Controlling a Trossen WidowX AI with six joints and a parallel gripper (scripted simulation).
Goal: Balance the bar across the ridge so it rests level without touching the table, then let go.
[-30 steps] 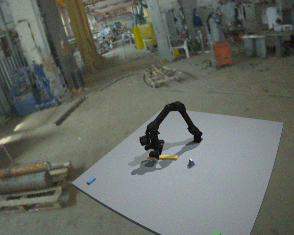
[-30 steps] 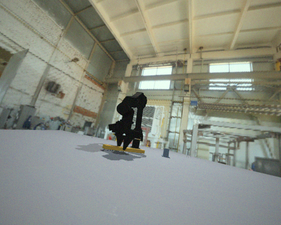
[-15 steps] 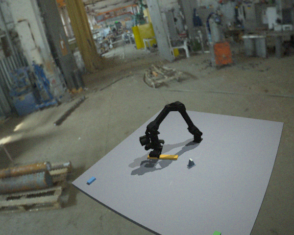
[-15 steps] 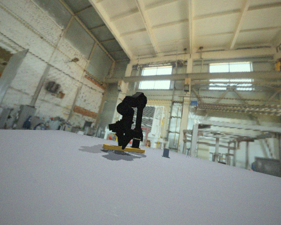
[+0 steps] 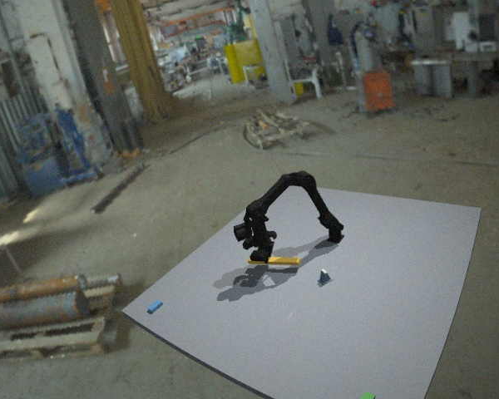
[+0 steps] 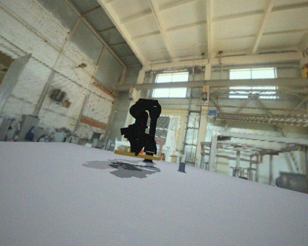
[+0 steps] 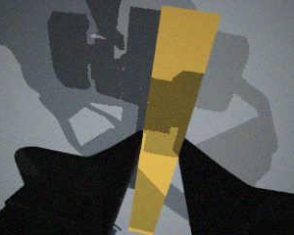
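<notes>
My gripper tip is 280 mm to the right of the blue-grey ridge, 20 mm above it and 10 mm past it. From my gripper tip the other things lie so: green cube: 680 mm to the left, 440 mm ahead, 30 mm below; small blue block: 440 mm ahead, 320 mm to the right, 30 mm below; bar: 30 mm to the left, 10 mm behind.
</notes>
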